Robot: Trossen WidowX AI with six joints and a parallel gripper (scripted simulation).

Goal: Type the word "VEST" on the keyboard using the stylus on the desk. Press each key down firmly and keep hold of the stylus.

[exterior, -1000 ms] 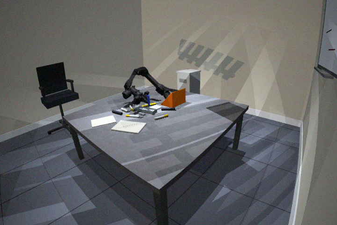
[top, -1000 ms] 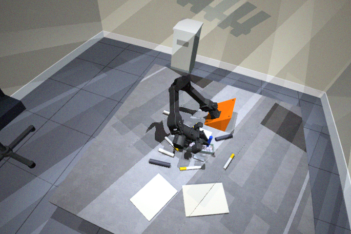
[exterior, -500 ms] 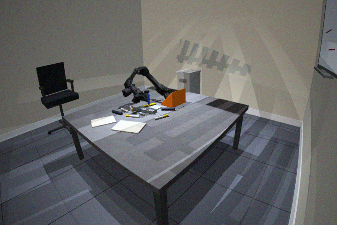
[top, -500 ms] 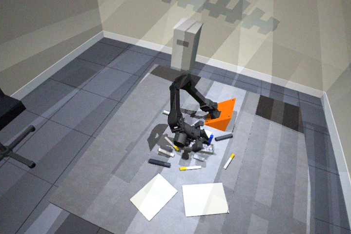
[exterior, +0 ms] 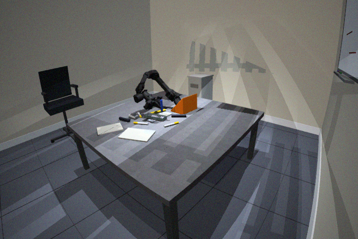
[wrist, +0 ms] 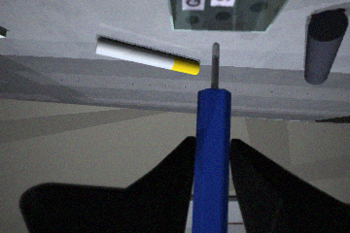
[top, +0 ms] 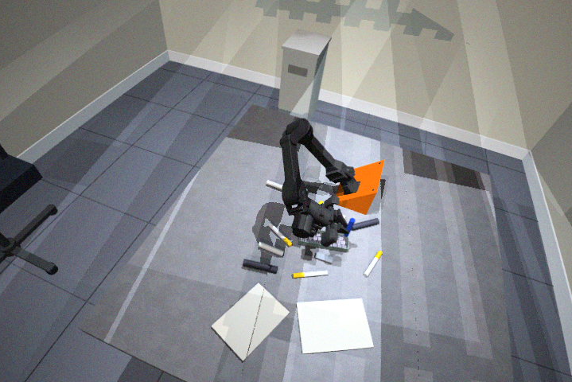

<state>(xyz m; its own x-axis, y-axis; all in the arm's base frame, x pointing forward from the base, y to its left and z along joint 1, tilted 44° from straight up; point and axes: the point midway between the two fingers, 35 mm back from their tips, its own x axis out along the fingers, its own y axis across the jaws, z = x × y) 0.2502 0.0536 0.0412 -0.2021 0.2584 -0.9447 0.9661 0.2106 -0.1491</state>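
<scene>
Now: the grey block 8 cm ahead of my gripper tip, 4 cm to the right of it and 10 cm below it. Also, from my gripper tip: blue stylus 2 cm below; white pad 9 cm behind, 6 cm to the right, 10 cm below.
</scene>
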